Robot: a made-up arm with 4 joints.
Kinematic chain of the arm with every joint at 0, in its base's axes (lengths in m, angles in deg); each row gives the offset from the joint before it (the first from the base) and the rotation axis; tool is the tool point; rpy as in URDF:
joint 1: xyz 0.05 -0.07 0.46 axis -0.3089 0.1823 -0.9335
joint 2: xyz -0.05 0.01 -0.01 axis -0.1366 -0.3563 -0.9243
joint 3: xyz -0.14 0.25 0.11 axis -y
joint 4: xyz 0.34 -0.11 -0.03 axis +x
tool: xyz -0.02 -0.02 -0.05 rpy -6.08 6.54 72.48
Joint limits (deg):
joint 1: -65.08..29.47
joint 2: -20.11..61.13
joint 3: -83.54..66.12
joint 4: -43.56..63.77
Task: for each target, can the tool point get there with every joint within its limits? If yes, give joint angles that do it. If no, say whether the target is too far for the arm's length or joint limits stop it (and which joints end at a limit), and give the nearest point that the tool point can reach.
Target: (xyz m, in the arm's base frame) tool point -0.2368 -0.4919 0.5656
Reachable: no: joint limits stop it (at a limit: joint 1, joint 2, joint 3, joint 4) | nearest point -0.0972 -0.1851 0.8037 | short by 0.413 m
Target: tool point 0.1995 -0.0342 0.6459
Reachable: yes | joints 15.27 24.02 25.33 -20.27
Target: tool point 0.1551 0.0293 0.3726
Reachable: yes | joints 4.49 8.12 -20.91 -1.64
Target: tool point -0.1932 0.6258 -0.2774
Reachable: no: too far | nearest point -0.0625 0.1651 0.2044 | short by 0.679 m
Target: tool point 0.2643 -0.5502 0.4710
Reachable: no: joint limits stop it (at a limit: joint 1, joint 2) | nearest point 0.1872 -0.1764 0.4695 | short by 0.382 m
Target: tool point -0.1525 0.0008 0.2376
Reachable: yes | joints -27.71 -7.84 -69.03 5.75
